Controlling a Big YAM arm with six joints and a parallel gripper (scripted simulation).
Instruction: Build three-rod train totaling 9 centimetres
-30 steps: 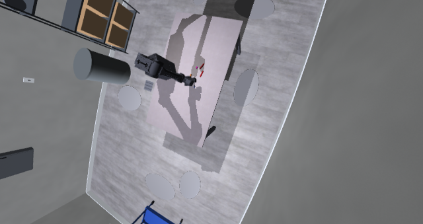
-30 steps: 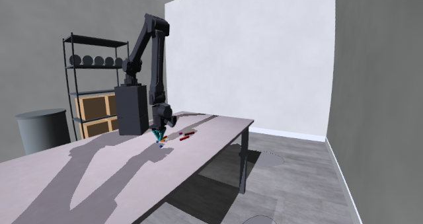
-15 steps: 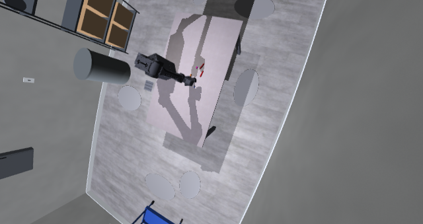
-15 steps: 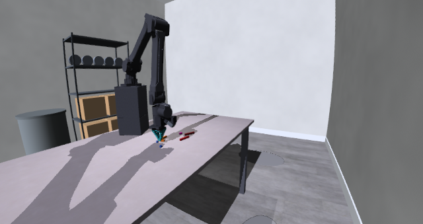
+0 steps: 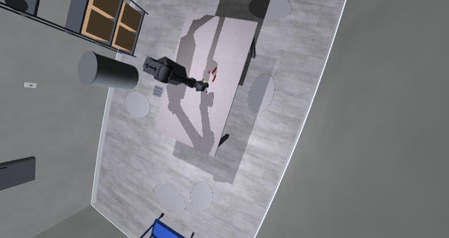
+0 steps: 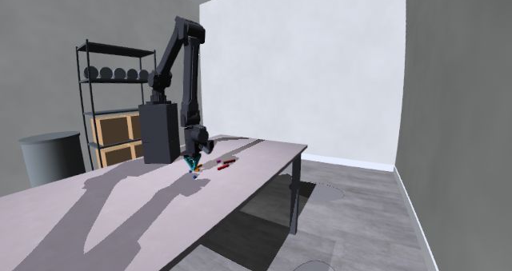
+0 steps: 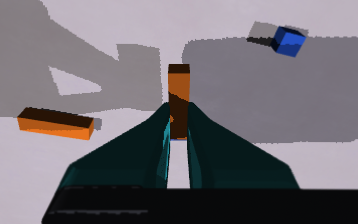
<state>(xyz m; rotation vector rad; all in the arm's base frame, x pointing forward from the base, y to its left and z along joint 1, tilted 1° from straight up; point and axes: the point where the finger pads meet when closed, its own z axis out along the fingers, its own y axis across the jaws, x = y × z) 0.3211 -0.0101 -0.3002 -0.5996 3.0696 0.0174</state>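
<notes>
Right now the magenta rod is 10 mm behind my hand, 180 mm to the left of it and 20 mm below it.
</notes>
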